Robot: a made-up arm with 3 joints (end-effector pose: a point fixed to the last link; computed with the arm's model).
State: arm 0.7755 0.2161 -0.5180
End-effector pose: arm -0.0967 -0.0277 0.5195 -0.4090 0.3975 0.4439
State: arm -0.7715 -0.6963 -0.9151
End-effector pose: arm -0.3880 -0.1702 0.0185 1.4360 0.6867 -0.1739
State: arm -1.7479 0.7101 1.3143
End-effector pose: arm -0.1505 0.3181 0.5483 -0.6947 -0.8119 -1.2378
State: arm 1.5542 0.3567 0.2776
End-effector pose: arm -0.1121 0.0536 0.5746 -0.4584 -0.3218 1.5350
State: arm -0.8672 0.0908 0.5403
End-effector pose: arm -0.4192 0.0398 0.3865 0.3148 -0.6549 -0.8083
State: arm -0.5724 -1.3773 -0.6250
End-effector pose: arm -0.2738 -0.2049 -0.2502 1.8623 0.4573 0.2257
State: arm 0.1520 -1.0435 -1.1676
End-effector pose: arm -0.0096 -0.3663 0.0284 0.8762 1.4754 0.5807
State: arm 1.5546 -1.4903 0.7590
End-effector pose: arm 0.5452 -0.1061 0.1369 0.9231 0.6921 0.7257
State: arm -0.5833 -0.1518 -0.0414
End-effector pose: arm -0.3719 -0.1322 0.3179 0.6799 -0.0757 -0.5273
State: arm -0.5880 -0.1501 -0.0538
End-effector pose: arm -0.3722 -0.1308 0.3176 0.6832 -0.0642 -0.5309
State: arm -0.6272 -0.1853 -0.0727
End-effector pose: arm -0.3826 -0.1332 0.2988 0.7400 -0.0549 -0.5565
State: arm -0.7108 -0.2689 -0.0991
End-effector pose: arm -0.4066 -0.1352 0.2536 0.8671 -0.0544 -0.6064
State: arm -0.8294 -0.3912 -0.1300
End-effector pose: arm -0.4406 -0.1250 0.1837 1.0502 -0.0739 -0.6677
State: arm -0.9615 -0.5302 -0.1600
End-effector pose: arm -0.4740 -0.0943 0.1012 1.2546 -0.1201 -0.7231
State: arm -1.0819 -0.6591 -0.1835
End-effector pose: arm -0.4960 -0.0488 0.0249 1.4386 -0.1860 -0.7614
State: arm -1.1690 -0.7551 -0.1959
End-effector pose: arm -0.5049 -0.0065 -0.0300 1.5692 -0.2510 -0.7824
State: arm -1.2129 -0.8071 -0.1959
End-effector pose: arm -0.5068 0.0179 -0.0585 1.6344 -0.2949 -0.7924
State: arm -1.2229 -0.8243 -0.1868
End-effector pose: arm -0.5071 0.0241 -0.0673 1.6505 -0.3154 -0.7974
